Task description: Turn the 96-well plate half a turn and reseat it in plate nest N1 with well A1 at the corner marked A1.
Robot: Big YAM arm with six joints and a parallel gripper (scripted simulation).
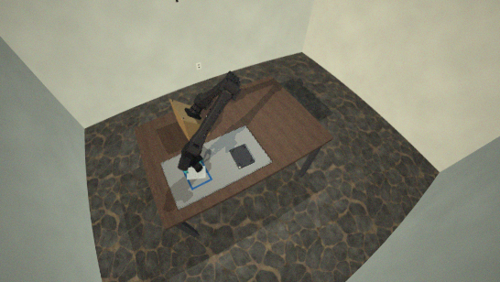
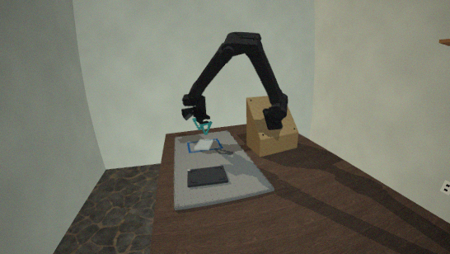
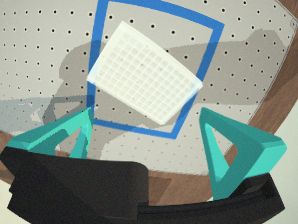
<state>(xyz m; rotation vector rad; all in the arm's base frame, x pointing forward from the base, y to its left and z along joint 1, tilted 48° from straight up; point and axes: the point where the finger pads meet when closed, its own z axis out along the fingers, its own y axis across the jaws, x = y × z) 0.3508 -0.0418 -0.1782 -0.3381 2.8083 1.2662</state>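
My gripper is now 9 cm above the white 96-well plate. The rest, counted from my hand: A1 mark (27 cm to the left, 12 cm ahead, 8 cm below); dark plate nest N1 (33 cm to the left, 8 cm below, 5 cm ahead).
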